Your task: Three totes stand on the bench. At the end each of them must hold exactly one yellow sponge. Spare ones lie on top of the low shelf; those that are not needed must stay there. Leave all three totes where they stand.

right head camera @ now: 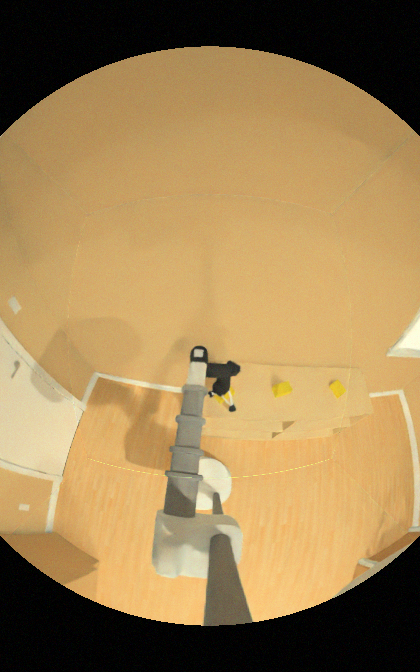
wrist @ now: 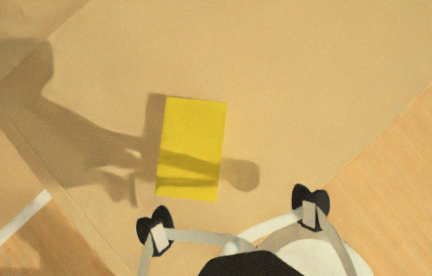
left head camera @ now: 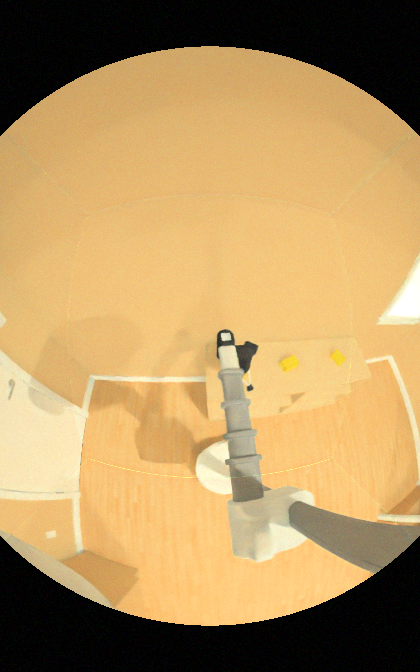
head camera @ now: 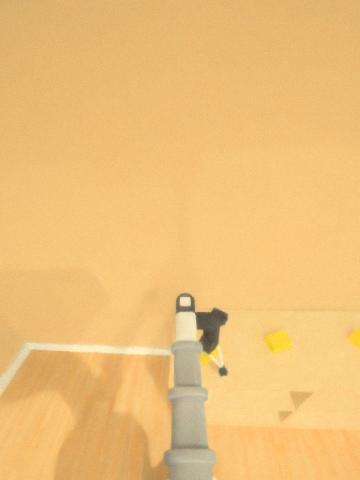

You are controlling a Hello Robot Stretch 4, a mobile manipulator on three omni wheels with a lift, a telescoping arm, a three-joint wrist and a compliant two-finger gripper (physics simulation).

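Frame: origin at the robot's base, x ahead, y up, z right, level; millimetres.
Where they show: gripper, fingertip midpoint: (wrist: 231, 211) (head camera: 207, 363).
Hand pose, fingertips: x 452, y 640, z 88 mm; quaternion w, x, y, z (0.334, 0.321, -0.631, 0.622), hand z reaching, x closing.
After its pixels a point has its place.
The low shelf (head camera: 245, 400) @(x 410, y 317, z 287 mm) (left head camera: 315, 345) (right head camera: 255, 412) (wrist: 325, 75) @(x 478, y 582, z 274 mm) stands against the wall. One yellow sponge (head camera: 206, 358) @(x 479, y 627, z 85 mm) (right head camera: 218, 400) (wrist: 192, 145) @(x 524, y 627, z 103 mm) lies flat on its left part, partly hidden by arm and gripper in the head camera view. A second yellow sponge (head camera: 279, 342) @(x 539, y 627, z 430 mm) (left head camera: 289, 363) (right head camera: 282, 389) lies in the middle, and a third yellow sponge (head camera: 355, 338) @(x 551, y 617, z 796 mm) (left head camera: 337, 357) (right head camera: 337, 389) farther right. My gripper (right head camera: 221, 401) (wrist: 231, 211) @(x 452, y 640, z 88 mm) is open and empty above the shelf; in the wrist view the first sponge shows ahead of the fingertips, its long side pointing away. The totes and bench do not show.
The telescoping arm (head camera: 187, 415) @(x 199, y 1057, z -1 mm) (left head camera: 237, 415) (right head camera: 190, 430) reaches over the floor (left head camera: 165, 525) to the shelf's left end. A plain wall (head camera: 180, 150) @(x 789, y 1414, z 1 mm) rises behind. A white door (left head camera: 40, 440) (right head camera: 35, 420) is at the left. A round white part (left head camera: 212, 470) (right head camera: 215, 482) shows low beside the arm.
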